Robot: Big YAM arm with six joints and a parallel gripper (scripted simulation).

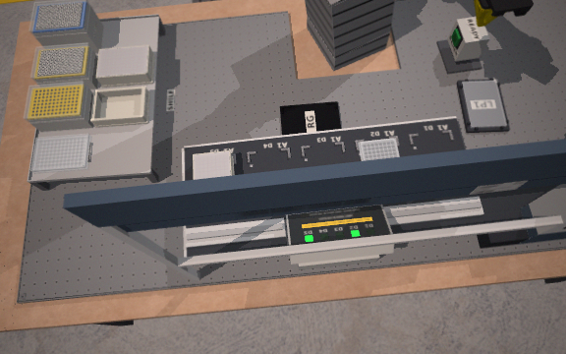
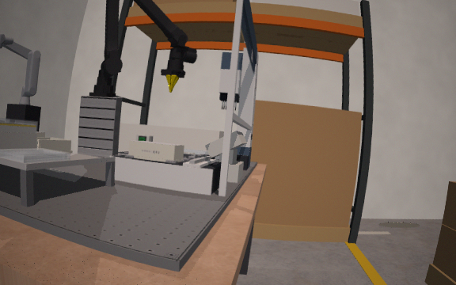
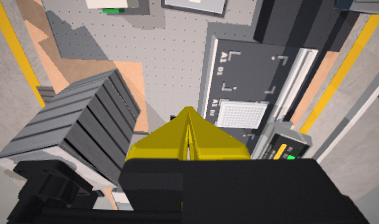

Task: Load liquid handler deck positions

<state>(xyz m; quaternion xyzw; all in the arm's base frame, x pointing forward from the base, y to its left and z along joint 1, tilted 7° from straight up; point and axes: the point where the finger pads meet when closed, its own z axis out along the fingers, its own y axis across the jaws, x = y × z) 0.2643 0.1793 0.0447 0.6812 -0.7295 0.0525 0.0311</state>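
Now: hand 230 mm above the ready key, 130 mm past it and 80 mm to the right of it. The rest, counted from my hand: clear plate lid: 300 mm below, 110 mm to the left, 30 mm ahead; sample plate C15: 250 mm below, 190 mm to the right, 140 mm ahead; lid park LP1: 310 mm below, 120 mm to the left, 30 mm ahead.
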